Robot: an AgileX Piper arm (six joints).
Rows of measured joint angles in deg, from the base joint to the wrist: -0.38 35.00 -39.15 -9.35 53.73 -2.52; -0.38 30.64 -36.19 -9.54 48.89 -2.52; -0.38 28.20 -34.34 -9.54 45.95 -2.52; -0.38 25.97 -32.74 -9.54 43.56 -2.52; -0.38 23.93 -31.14 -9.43 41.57 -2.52; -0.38 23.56 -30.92 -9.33 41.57 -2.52; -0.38 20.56 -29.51 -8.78 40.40 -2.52; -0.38 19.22 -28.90 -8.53 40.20 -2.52; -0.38 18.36 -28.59 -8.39 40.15 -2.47; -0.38 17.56 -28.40 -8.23 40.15 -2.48; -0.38 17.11 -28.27 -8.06 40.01 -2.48; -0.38 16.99 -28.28 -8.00 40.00 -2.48
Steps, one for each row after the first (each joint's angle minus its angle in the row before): 0.00 -4.36 2.96 -0.19 -4.84 0.00; 0.00 -2.44 1.85 0.00 -2.94 0.00; 0.00 -2.23 1.60 0.00 -2.39 0.00; 0.00 -2.04 1.60 0.11 -1.99 0.00; 0.00 -0.37 0.22 0.10 0.00 0.00; 0.00 -3.00 1.41 0.55 -1.17 0.00; 0.00 -1.34 0.61 0.25 -0.20 0.00; 0.00 -0.86 0.31 0.14 -0.05 0.05; 0.00 -0.80 0.19 0.16 0.00 -0.01; 0.00 -0.45 0.13 0.17 -0.14 0.00; 0.00 -0.12 -0.01 0.06 -0.01 0.00
